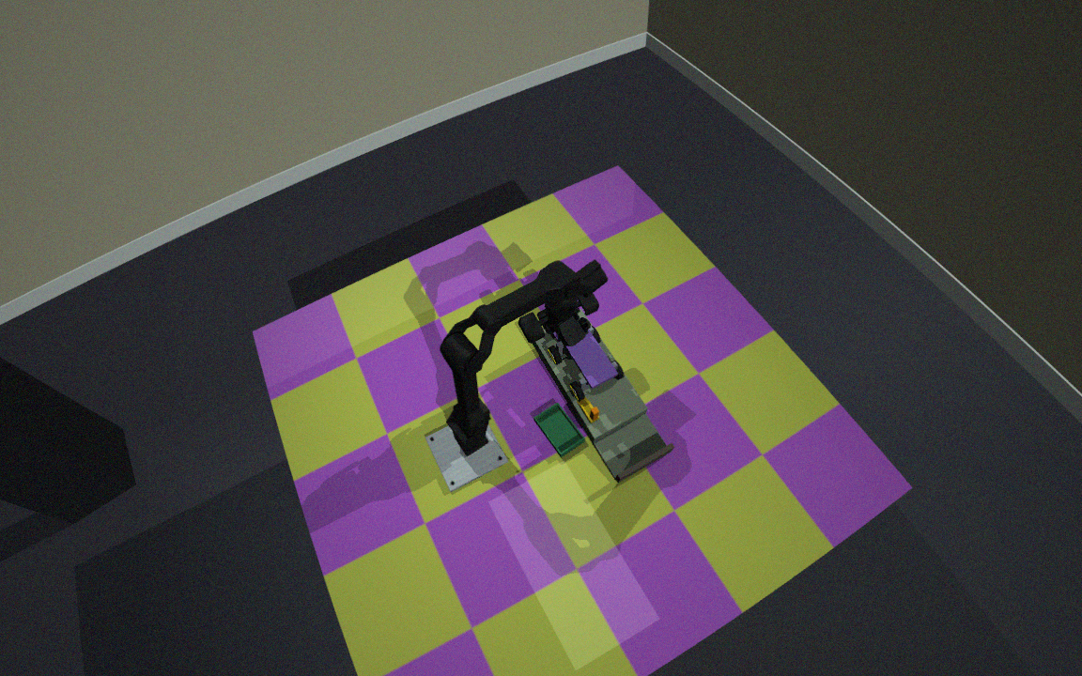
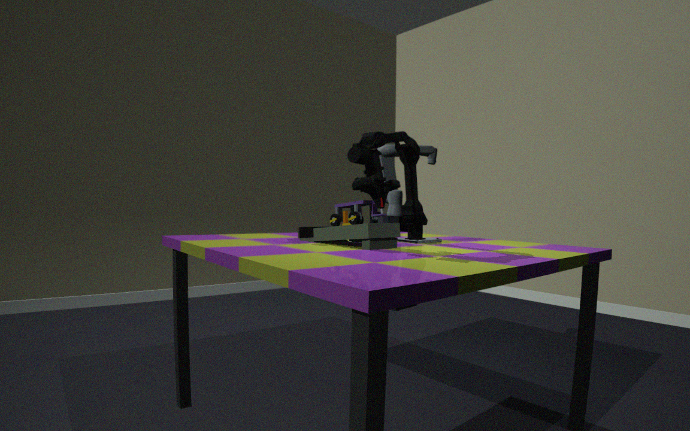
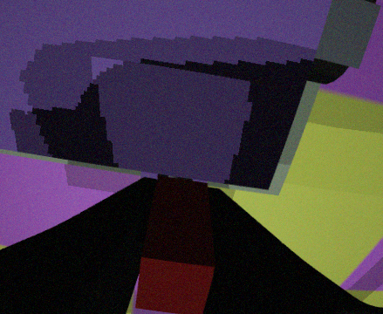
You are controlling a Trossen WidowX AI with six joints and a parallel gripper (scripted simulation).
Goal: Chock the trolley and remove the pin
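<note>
My gripper tip is now 130 mm past the green tray, 180 mm to the left of it and 150 mm above it. From my gripper tip the other things lie so: red-headed stop pin (right at my gripper tip); purple trolley (10 mm ahead, 110 mm to the right, 30 mm below); yellow chock (60 mm behind, 210 mm to the right, 60 mm below).
</note>
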